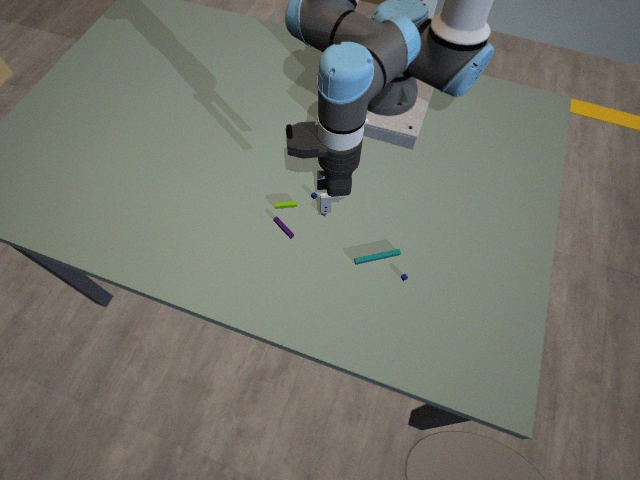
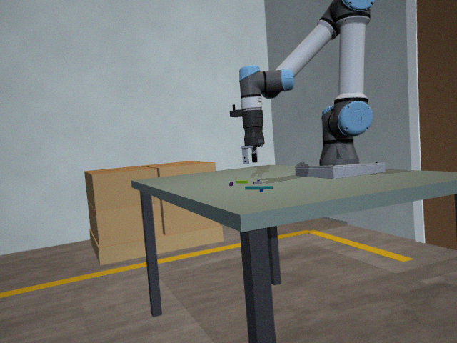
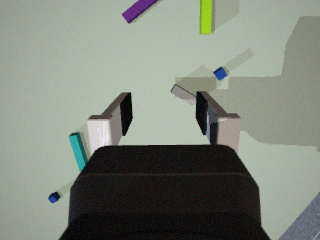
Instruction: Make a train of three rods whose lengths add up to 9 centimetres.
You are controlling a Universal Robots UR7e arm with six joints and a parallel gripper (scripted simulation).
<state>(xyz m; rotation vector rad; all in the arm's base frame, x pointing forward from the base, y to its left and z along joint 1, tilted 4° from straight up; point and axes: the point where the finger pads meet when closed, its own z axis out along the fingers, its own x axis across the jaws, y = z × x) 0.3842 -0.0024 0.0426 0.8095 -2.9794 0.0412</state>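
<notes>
Right now the grey rod is 2 cm behind my hand and 9 cm below it. Round my hand: lime rod 9 cm to the right, 9 cm below; then purple rod 6 cm ahead, 7 cm to the right, 9 cm below; then turquoise rod 4 cm ahead, 14 cm to the left, 9 cm below.
</notes>
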